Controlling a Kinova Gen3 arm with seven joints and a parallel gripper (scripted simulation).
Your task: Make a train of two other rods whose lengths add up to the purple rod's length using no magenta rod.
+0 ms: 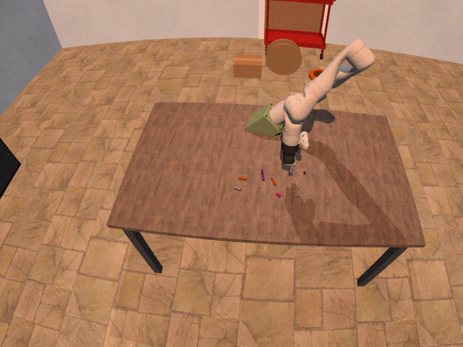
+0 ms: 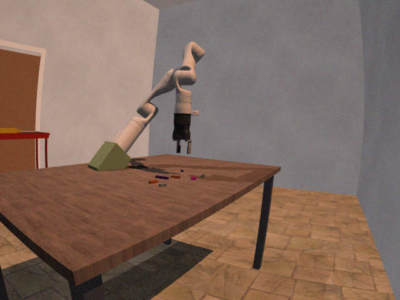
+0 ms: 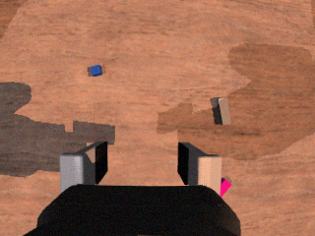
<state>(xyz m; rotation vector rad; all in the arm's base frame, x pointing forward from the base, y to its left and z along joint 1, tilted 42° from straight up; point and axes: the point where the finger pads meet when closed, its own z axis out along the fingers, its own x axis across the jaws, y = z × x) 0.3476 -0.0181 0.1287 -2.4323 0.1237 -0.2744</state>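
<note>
My gripper is now 23 cm to the left of the orange rod and 11 cm above it. Also, from my hand: magenta rod: 9 cm ahead, 5 cm to the right, 11 cm below; then purple rod: 3 cm behind, 13 cm to the right, 11 cm below; then blue rod: 5 cm behind, 8 cm to the left, 11 cm below.
</note>
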